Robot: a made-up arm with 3 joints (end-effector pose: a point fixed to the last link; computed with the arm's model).
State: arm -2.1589 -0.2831 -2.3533
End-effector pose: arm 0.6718 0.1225 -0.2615 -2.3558 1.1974 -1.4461
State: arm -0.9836 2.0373 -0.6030
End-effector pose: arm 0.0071 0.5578 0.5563 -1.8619 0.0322 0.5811
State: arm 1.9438 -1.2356 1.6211
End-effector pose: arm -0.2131 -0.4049 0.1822 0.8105 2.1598 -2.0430
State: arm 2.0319 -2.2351 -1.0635
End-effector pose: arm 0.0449 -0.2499 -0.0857 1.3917 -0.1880 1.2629
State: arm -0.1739 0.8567 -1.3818
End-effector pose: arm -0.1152 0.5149 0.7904 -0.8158 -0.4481 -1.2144
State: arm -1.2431 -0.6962 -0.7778
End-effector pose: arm 0.5311 -0.1978 0.6809 0.1123 1.3997 -1.0837
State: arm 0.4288 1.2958 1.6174
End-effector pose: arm -0.2505 0.4705 0.9056 -1.2131 0.7084 1.0873
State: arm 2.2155 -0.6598 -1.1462
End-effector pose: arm -0.4227 -0.1227 -0.4479 1.3966 -1.5221 0.0346
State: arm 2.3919 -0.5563 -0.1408
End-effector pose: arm -0.2155 -0.2784 -0.4594 0.4189 -2.2728 0.5906
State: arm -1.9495 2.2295 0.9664
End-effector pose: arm 0.3403 0.6846 0.1413 0.8064 -1.6215 -2.2501
